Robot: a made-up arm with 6 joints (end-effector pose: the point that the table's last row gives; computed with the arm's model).
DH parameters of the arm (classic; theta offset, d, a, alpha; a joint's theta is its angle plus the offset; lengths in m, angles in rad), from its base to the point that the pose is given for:
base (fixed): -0.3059 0 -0.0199 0
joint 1: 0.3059 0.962 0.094 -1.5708
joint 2: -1.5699 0 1.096 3.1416
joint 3: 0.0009 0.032 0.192 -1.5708
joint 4: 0 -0.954 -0.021 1.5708
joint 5: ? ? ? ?
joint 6: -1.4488 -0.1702 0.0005 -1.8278
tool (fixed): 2.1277 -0.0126 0 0
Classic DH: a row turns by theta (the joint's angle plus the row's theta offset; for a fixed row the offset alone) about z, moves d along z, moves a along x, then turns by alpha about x.
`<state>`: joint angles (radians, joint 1 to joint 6).
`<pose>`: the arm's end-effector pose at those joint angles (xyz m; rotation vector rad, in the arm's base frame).
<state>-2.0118 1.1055 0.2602 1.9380 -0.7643 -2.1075</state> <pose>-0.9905 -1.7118 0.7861 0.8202 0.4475 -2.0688</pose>
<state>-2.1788 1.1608 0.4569 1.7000 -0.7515 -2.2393</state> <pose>-1.3183 -1.6029 0.8416 0.8645 -0.1206 -2.3346</pose>
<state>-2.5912 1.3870 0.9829 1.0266 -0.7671 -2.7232</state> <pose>-1.9868 -1.0514 0.8496 -0.3912 1.9654 2.3978</pose>
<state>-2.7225 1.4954 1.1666 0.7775 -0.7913 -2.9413</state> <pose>-2.1272 -0.8093 0.7921 -0.0077 2.2534 1.8008</pose>
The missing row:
joint 5: 0 0.003 0.021 -1.5708
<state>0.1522 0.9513 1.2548 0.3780 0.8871 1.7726</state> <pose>1.8448 0.2924 2.2070 -1.8065 -0.4111 -0.8344</pose>
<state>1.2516 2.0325 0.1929 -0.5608 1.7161 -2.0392</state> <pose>0.4328 1.0560 -0.4839 1.8749 0.3929 1.0297</pose>
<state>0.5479 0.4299 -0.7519 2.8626 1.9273 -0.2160</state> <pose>0.7874 0.5059 1.1615 0.3455 -0.0335 -2.2814</pose>
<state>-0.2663 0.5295 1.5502 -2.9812 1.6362 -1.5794</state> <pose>1.0139 -0.3421 2.7217 -1.2755 1.4206 0.3832</pose>
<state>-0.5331 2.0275 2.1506 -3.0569 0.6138 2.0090</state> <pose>1.8034 -1.1011 0.7023 1.1563 0.0778 -0.1358</pose>
